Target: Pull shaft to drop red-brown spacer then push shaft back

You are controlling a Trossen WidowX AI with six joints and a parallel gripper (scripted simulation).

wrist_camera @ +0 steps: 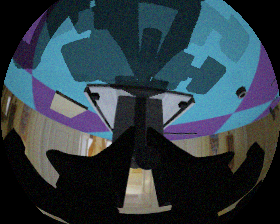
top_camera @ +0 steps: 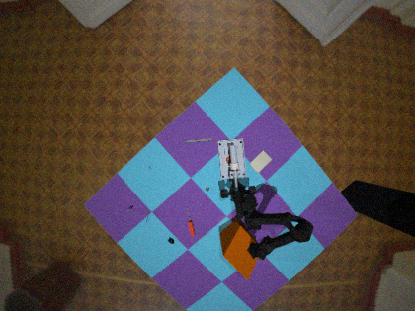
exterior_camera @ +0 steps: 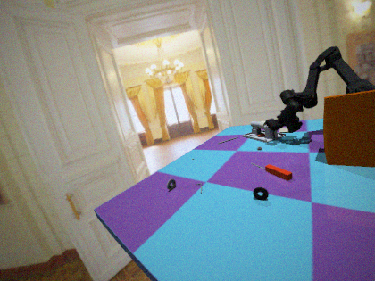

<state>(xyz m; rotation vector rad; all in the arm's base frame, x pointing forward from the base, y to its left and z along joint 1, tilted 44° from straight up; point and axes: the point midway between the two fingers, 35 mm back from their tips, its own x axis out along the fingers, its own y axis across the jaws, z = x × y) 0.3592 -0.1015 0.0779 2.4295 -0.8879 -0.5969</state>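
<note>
Right now the thin shaft is 40 mm ahead of my gripper tip, 30 mm above it and 20 mm to the right of it. From my gripper tip the other things lie so: card 190 mm to the right, 50 mm below, 10 mm behind.
</note>
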